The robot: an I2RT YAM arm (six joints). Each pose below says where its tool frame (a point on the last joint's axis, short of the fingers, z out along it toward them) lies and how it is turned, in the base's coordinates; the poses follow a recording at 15 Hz.
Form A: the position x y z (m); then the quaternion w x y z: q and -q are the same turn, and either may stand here.
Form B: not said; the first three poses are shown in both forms.
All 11 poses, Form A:
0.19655 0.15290 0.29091 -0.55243 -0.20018 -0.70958 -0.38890
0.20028 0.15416 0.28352 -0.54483 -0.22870 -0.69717 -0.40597
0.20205 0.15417 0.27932 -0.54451 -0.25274 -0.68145 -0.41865
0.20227 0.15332 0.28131 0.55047 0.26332 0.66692 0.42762
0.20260 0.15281 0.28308 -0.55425 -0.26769 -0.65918 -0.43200
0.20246 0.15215 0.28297 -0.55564 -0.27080 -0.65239 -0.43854
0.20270 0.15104 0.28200 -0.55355 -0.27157 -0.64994 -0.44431
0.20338 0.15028 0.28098 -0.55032 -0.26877 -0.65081 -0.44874
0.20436 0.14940 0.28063 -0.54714 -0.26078 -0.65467 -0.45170
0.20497 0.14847 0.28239 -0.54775 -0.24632 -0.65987 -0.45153
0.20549 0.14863 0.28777 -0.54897 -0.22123 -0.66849 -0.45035
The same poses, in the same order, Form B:
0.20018 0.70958 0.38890 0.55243 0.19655 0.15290 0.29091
0.22870 0.69717 0.40597 0.54483 0.20028 0.15416 0.28352
0.25274 0.68145 0.41865 0.54451 0.20205 0.15417 0.27932
0.26332 0.66692 0.42762 0.55047 0.20227 0.15332 0.28131
0.26769 0.65918 0.43200 0.55425 0.20260 0.15281 0.28308
0.27080 0.65239 0.43854 0.55564 0.20246 0.15215 0.28297
0.27157 0.64994 0.44431 0.55355 0.20270 0.15104 0.28200
0.26877 0.65081 0.44874 0.55032 0.20338 0.15028 0.28098
0.26078 0.65467 0.45170 0.54714 0.20436 0.14940 0.28063
0.24632 0.65987 0.45153 0.54775 0.20497 0.14847 0.28239
0.22123 0.66849 0.45035 0.54897 0.20549 0.14863 0.28777

